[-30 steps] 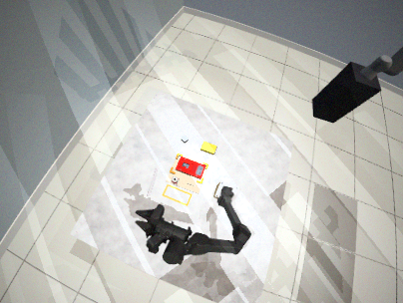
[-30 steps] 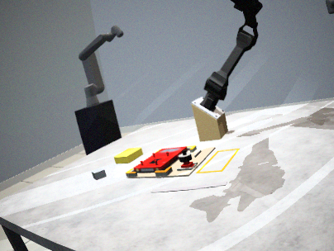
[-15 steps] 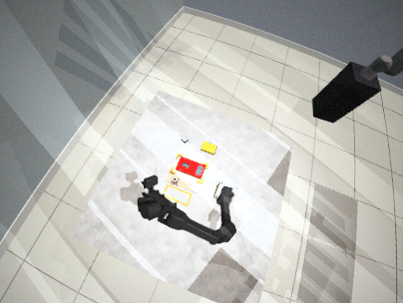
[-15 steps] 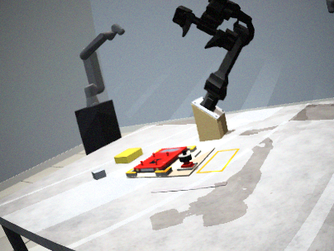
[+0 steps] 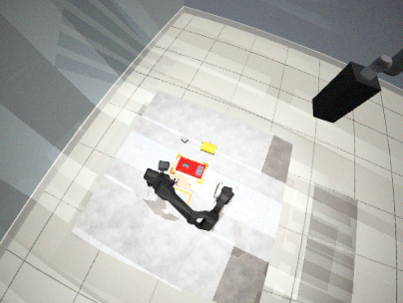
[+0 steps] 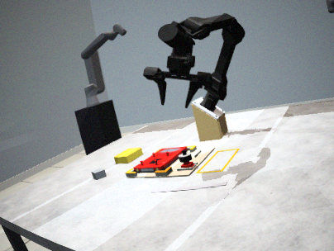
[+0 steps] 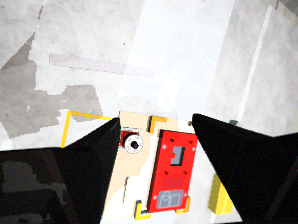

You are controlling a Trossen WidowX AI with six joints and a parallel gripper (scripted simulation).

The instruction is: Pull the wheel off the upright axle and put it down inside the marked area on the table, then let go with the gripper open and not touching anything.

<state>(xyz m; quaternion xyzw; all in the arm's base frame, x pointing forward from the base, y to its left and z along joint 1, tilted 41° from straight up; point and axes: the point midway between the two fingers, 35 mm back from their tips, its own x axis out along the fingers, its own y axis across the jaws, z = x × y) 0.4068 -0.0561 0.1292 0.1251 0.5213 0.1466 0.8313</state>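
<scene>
My gripper tip is 17 cm above the wheel, 7 cm past it and 3 cm to the left of it. The rest, counted from my gripper tip: small grey block (36 cm to the right, 19 cm below, 4 cm behind); then yellow block (34 cm to the right, 24 cm behind, 19 cm below).
</scene>
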